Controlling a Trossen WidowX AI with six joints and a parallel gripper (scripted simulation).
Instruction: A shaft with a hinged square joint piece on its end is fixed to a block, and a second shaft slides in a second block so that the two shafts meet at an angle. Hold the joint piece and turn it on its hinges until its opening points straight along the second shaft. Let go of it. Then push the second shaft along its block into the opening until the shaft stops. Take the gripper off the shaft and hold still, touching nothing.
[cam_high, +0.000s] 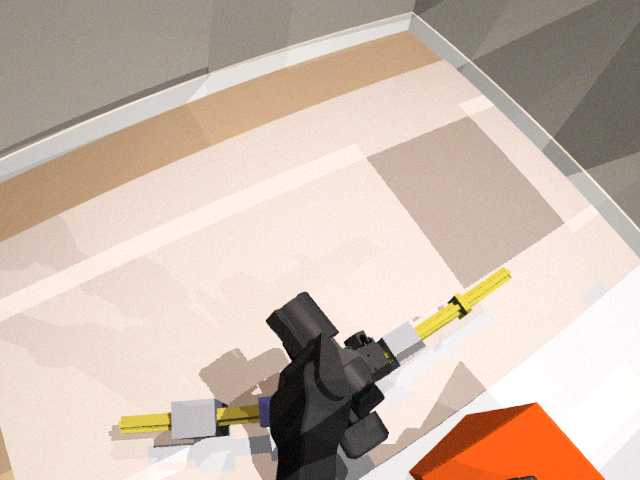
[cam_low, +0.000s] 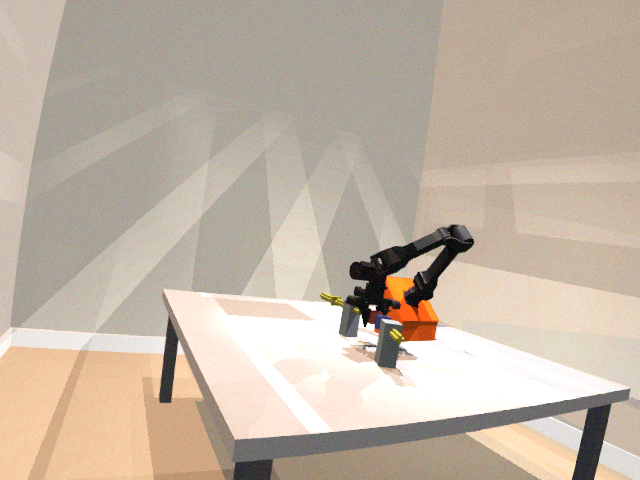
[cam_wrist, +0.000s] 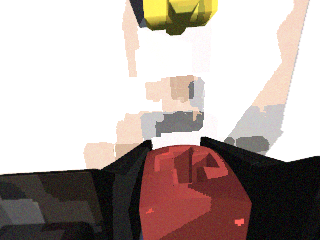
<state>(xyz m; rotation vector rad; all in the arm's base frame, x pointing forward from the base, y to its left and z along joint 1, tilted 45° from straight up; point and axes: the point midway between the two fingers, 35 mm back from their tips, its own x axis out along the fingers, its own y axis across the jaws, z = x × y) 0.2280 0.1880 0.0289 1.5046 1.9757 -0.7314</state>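
The red square joint piece is 40 mm above my gripper tip and 20 mm to the left of it.
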